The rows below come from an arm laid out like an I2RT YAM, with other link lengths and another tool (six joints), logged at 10 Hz.
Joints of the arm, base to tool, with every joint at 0 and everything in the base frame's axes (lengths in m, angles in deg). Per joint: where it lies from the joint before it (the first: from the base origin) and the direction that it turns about. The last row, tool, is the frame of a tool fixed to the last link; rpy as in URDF.
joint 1: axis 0 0 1 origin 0 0 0.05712
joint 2: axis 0 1 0 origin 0.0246 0.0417 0.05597
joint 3: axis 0 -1 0 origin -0.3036 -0.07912 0
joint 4: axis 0 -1 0 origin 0.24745 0.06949 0.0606
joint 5: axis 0 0 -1 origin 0.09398 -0.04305 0.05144
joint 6: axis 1 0 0 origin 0.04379 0 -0.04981
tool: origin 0.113 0.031 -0.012 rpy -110.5 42.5 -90
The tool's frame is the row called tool.
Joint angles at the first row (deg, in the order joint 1, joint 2, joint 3, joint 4, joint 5, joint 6):
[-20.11 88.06 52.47 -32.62 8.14 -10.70]
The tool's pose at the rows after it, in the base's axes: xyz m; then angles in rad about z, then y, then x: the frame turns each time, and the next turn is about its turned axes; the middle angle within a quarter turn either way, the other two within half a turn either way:
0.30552, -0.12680, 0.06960, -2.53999, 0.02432, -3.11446
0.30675, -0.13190, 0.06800, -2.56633, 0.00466, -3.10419
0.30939, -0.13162, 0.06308, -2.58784, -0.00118, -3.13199
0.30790, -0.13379, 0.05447, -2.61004, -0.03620, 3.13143
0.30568, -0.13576, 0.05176, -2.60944, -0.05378, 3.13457
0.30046, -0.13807, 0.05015, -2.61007, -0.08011, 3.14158
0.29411, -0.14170, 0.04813, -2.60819, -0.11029, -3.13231
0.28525, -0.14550, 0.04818, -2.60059, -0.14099, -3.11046
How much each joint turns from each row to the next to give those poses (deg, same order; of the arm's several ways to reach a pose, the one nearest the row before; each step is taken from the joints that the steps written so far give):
[-0.01 2.76 0.83 -0.86 3.35 1.95]
[0.00 0.90 0.59 -0.11 1.68 1.06]
[0.00 1.98 1.35 -1.15 -0.30 1.42]
[0.08 2.23 0.86 -1.03 1.19 1.12]
[-0.03 0.34 -0.24 0.15 0.85 -0.30]
[-0.01 -0.13 -0.51 -0.17 1.38 -0.34]
[-0.20 -0.18 -0.74 0.09 1.55 -0.76]
[-0.18 -1.23 -1.60 0.67 1.91 -1.32]

